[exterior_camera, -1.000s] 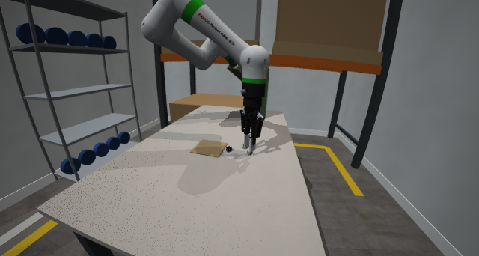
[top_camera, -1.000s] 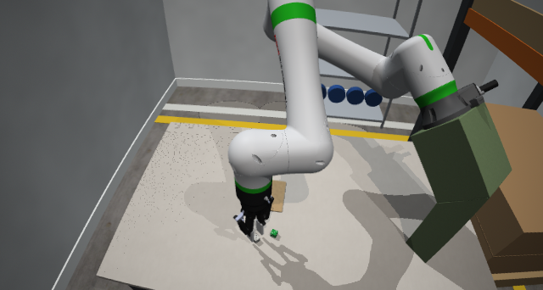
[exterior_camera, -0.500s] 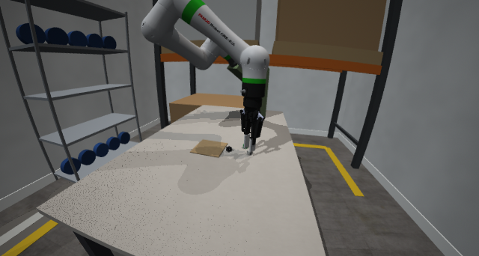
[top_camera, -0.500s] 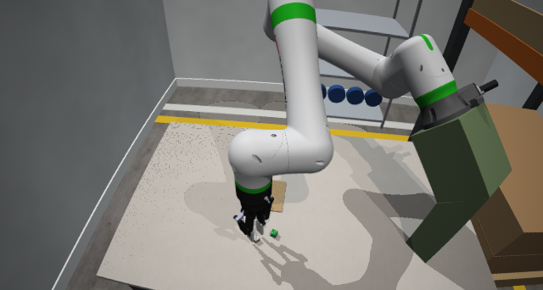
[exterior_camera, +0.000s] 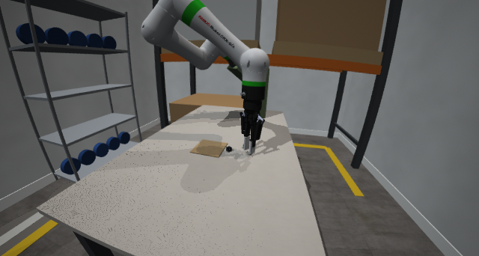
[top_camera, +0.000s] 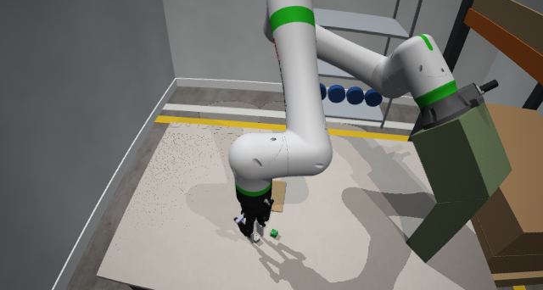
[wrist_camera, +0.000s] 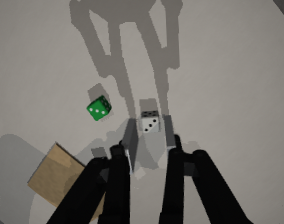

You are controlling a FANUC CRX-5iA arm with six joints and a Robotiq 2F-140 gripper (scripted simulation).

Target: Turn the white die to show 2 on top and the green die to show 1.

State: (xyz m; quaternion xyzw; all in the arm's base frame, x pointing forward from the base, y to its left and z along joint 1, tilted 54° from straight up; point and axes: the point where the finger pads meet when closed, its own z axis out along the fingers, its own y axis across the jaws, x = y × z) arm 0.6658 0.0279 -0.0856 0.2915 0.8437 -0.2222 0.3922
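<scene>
My gripper is now 40 mm above the white die. From my hand the other things lie so: mat: 190 mm to the right, 50 mm below, 40 mm behind; black die: 90 mm to the right, 40 mm below, 20 mm behind; green die: 60 mm behind, 40 mm below, 10 mm to the right.
</scene>
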